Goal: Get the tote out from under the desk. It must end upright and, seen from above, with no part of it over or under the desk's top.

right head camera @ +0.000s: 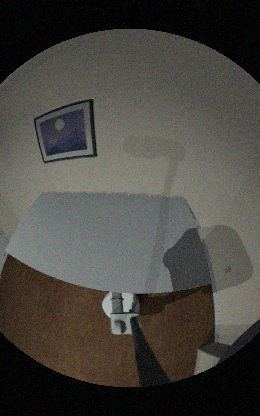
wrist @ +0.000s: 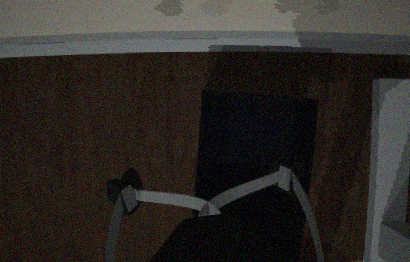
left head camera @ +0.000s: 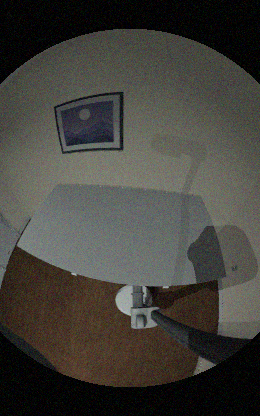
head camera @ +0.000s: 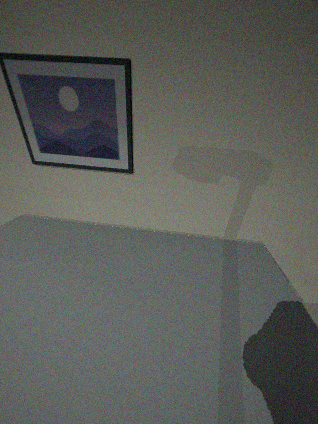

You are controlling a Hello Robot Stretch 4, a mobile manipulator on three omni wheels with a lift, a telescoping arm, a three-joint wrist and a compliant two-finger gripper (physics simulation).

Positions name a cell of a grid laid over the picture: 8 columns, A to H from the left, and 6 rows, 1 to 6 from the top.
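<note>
Visible: a desk (head camera: C5) (right head camera: E4) (left head camera: E4), a framed picture (head camera: B2) (right head camera: C2) (left head camera: C2) and a tote (wrist: E4). The right head camera view does not show the tote, hidden by the desk; the left head camera view misses it as well, hidden by the desk. The gripper (wrist: E4) is visible too.
</note>
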